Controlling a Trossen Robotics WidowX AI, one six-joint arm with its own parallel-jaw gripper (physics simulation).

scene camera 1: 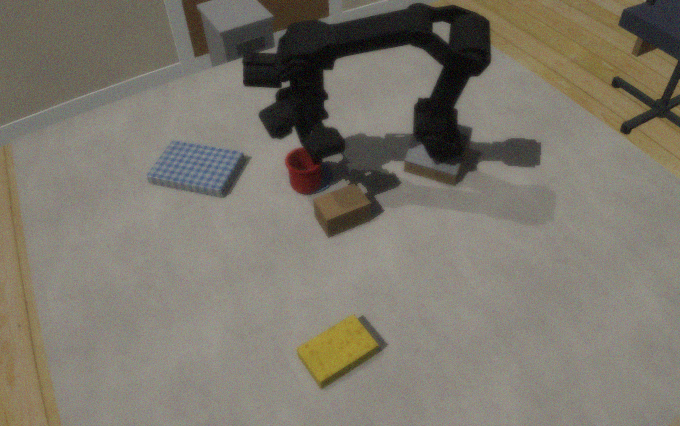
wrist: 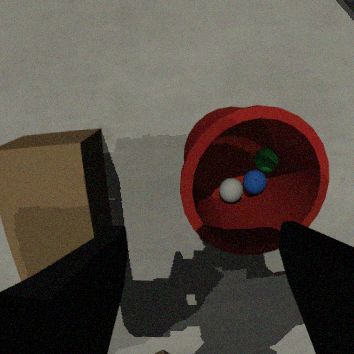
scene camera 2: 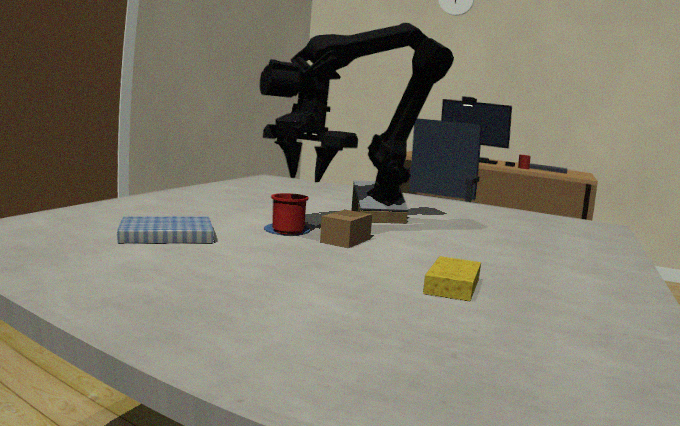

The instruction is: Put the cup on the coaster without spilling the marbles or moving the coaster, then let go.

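Where they show: gripper, fingertip midpoint: [scene camera 1: 310,154] [wrist: 204,236] [scene camera 2: 304,180]; arm's base, origin of the base link: [scene camera 1: 443,146] [scene camera 2: 385,195].
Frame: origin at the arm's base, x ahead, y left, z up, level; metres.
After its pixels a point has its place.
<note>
The red cup [scene camera 1: 304,176] {x 0.297, y 0.002, z 0.000 m} [scene camera 2: 289,215] {x 0.312, y -0.006, z -0.016 m} [wrist: 260,212] {x 0.264, y -0.046, z -0.016 m} stands upright on the thin blue coaster [scene camera 1: 325,181] {x 0.250, y -0.025, z -0.053 m} [scene camera 2: 268,229] {x 0.316, y -0.059, z -0.053 m}, which shows as a narrow rim around its base in the scene views and does not show in the wrist view. Inside the cup lie a white marble [wrist: 231,190] {x 0.270, y -0.029, z -0.031 m}, a blue marble [wrist: 255,182] {x 0.278, y -0.044, z -0.031 m} and a green marble [wrist: 266,160] {x 0.293, y -0.048, z -0.031 m}. My gripper [scene camera 2: 305,179] {x 0.281, y 0.000, z 0.052 m} [wrist: 204,236] {x 0.281, y 0.000, z 0.052 m} is open and empty. Its fingertips are above the cup's rim and apart from it, offset toward the brown block's side. In scene camera 1 the fingers are largely hidden by the gripper body.
A brown block [scene camera 1: 342,206] {x 0.246, y 0.095, z -0.007 m} [scene camera 2: 345,229] {x 0.285, y 0.111, z -0.024 m} [wrist: 47,185] {x 0.268, y 0.078, z -0.007 m} stands close beside the cup and coaster. A blue checkered pad [scene camera 1: 197,167] {x 0.505, y -0.130, z -0.033 m} [scene camera 2: 165,230] {x 0.540, y -0.094, z -0.033 m} lies on the cup's other side. A yellow sponge [scene camera 1: 338,348] {x 0.331, y 0.363, z -0.028 m} [scene camera 2: 452,278] {x 0.382, y 0.381, z -0.028 m} lies farther off. The arm's base stands behind the block.
</note>
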